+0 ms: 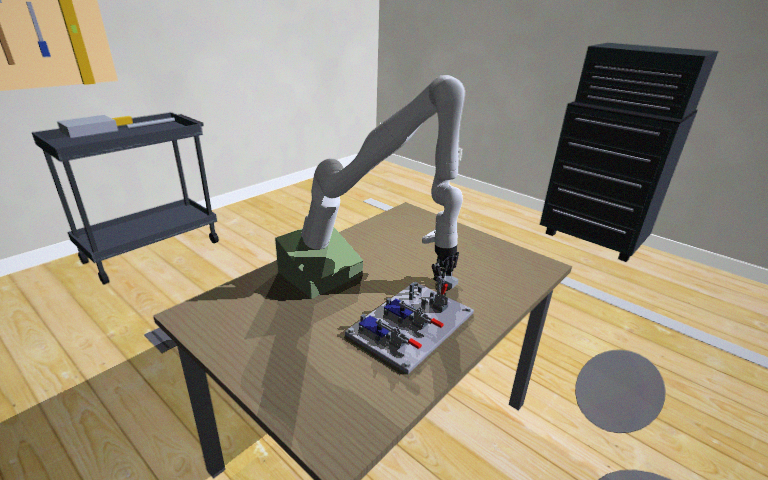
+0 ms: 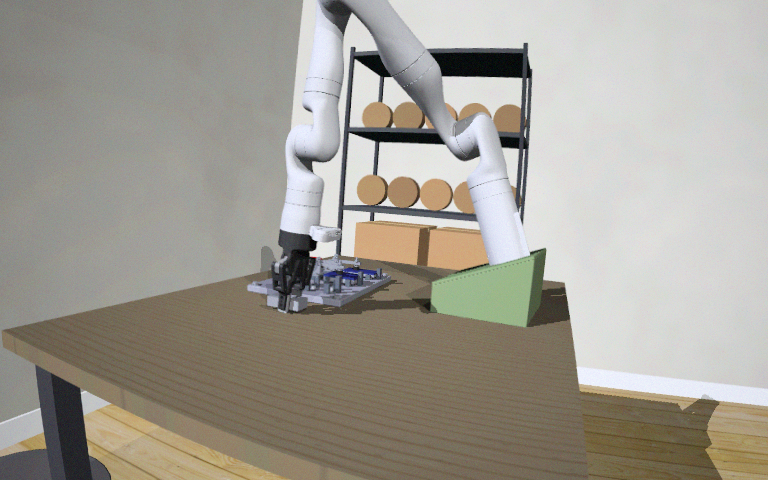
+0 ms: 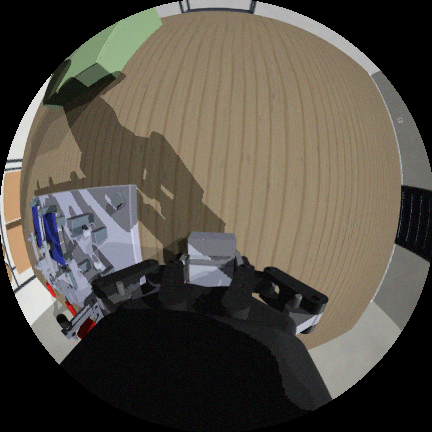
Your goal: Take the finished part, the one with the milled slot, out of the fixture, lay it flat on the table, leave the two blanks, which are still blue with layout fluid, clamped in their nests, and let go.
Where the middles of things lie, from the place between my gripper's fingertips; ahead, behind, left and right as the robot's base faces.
I see my gripper 2 cm below the finished part (image 3: 211,254). Round my hand: fixture plate (image 1: 430,337) 3 cm ahead, 26 cm to the right, 1 cm above.
